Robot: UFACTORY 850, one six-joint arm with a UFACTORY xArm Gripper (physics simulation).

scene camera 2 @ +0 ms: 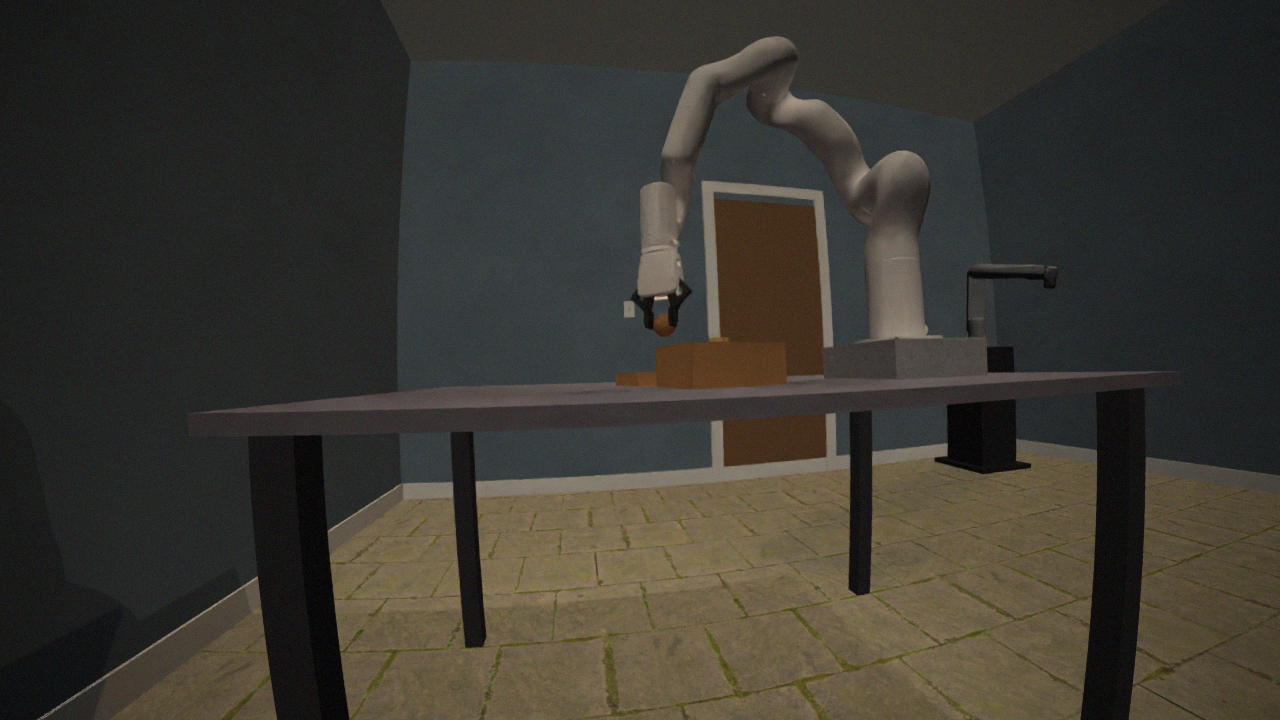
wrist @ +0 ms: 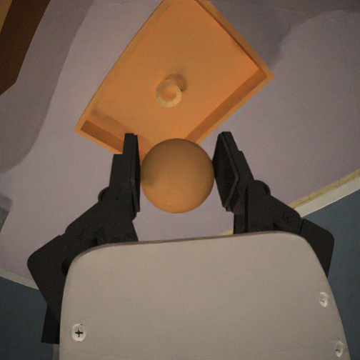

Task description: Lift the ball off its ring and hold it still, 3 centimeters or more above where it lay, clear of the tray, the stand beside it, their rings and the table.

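Observation:
The orange ball (scene camera 2: 663, 325) (wrist: 177, 175) is held between the two black fingertips of my gripper (scene camera 2: 661, 315) (wrist: 177, 148), which is shut on it. The ball hangs in the air well above the orange tray (scene camera 2: 631, 378) (wrist: 107, 80), with a visible gap below it in the scene view. In the wrist view the pale ring (wrist: 168, 93) stands bare on the tray floor, apart from the ball. The orange stand (scene camera 2: 721, 364) is a block right of the ball and lower than it, with a low ring (scene camera 2: 718, 339) on top.
The tray and stand are on the purplish table (scene camera 2: 501, 400). The arm's grey base block (scene camera 2: 930, 357) stands on the table's right part. In the wrist view a dark orange block edge (wrist: 17, 50) shows at the upper left. A second, dark robot stands behind at the right.

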